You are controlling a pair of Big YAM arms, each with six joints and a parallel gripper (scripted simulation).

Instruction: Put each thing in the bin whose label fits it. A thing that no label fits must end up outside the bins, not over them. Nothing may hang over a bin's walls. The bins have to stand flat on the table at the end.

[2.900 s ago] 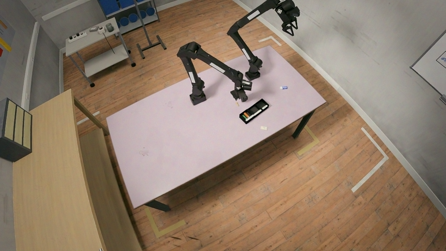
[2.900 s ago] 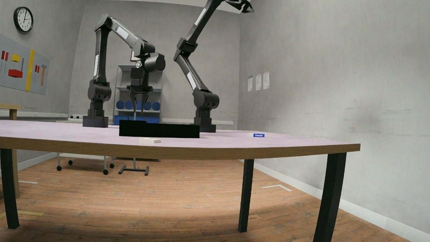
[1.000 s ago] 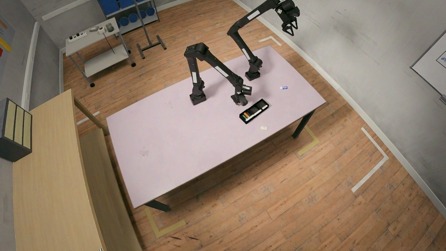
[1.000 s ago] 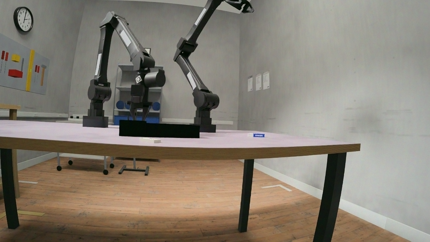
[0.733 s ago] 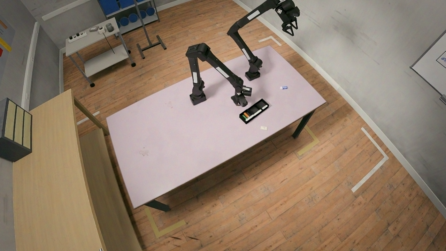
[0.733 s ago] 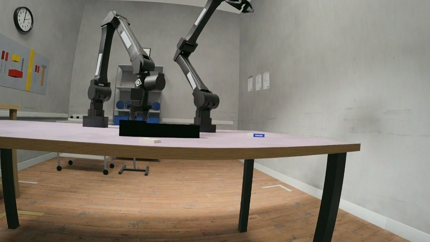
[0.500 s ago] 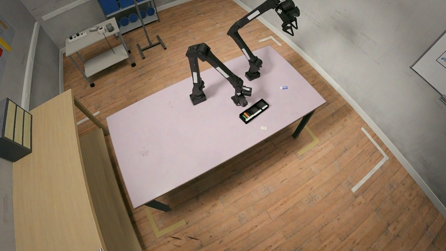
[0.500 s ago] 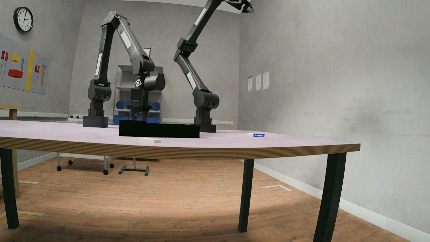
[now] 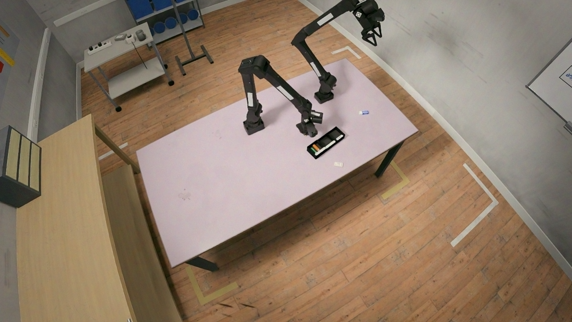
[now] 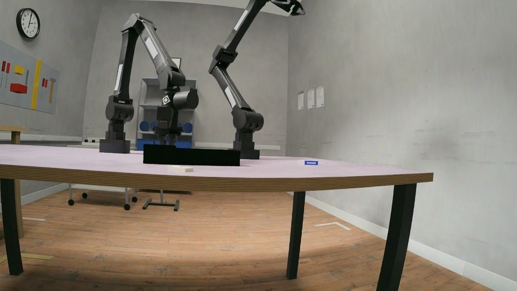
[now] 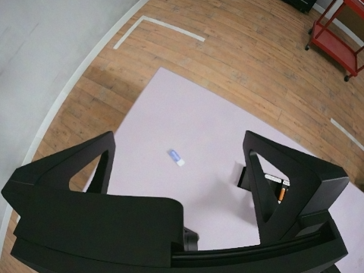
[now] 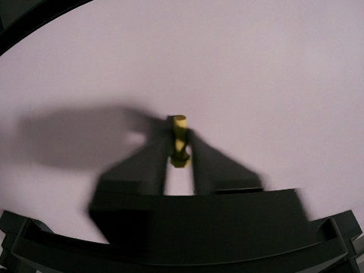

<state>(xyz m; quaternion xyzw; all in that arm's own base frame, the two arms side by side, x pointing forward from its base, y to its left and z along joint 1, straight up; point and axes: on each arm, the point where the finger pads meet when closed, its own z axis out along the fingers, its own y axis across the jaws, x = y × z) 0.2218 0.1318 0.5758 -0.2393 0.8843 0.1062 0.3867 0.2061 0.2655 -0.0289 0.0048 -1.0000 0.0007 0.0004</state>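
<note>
Right now the white die is 29 cm ahead of my right hand and 7 cm to the left of it. From my right hand the other things lie so: eraser (4 cm ahead, 45 cm to the left); then orange battery (13 cm ahead, 1 cm to the left); then brass bolt (1 cm behind).
</note>
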